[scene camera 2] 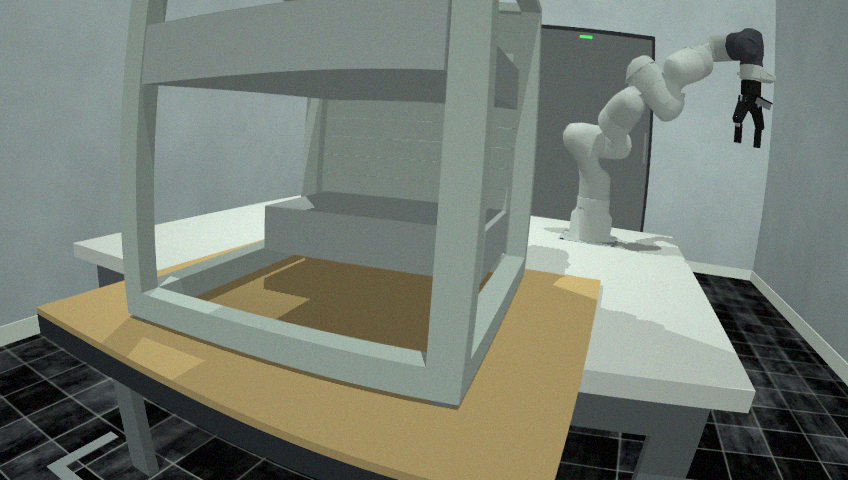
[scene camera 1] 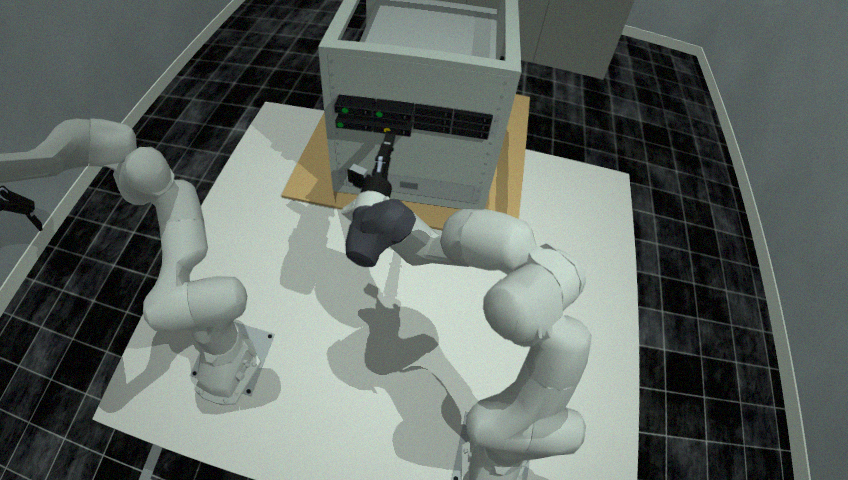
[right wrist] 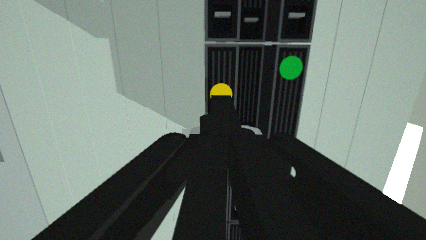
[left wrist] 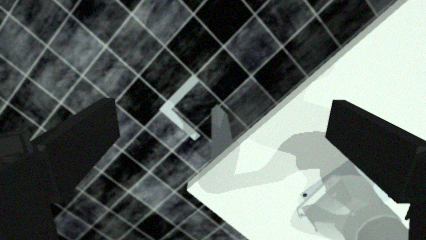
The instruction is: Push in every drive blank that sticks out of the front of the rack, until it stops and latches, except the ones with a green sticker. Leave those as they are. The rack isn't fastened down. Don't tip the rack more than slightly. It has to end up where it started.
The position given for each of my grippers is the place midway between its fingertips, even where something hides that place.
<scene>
In view: my left gripper [scene camera 2: 747, 145], my right gripper [scene camera 1: 390, 133] and a grey rack [scene camera 2: 433, 214].
The grey rack also shows in scene camera 1 [scene camera 1: 433, 168] and in the right wrist view [right wrist: 92, 92]. My left gripper shows as well in the left wrist view [left wrist: 223, 118]. My right gripper shows as well in the right wrist view [right wrist: 220, 111]. The left wrist view misses the grey rack: it is out of frame.
</scene>
